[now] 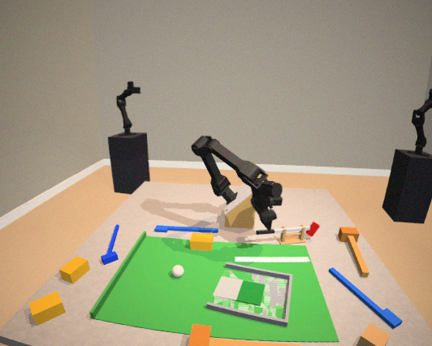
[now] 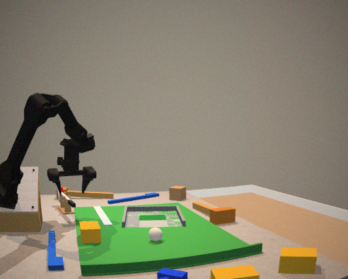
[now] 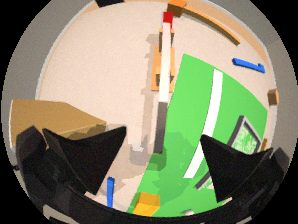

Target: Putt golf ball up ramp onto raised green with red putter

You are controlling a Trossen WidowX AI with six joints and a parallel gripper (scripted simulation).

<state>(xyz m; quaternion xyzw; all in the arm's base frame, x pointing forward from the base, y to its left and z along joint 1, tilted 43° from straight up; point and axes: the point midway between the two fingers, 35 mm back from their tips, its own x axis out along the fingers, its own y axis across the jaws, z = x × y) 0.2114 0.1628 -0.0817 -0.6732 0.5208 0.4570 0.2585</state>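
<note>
Right now the white strip is 11 cm ahead of my gripper tip, 4 cm to the left of it and 9 cm below it. From my gripper tip the other things lie so: white golf ball 28 cm ahead, 30 cm to the right, 7 cm below; then blue putter 18 cm ahead, 64 cm to the right, 8 cm below.
</note>
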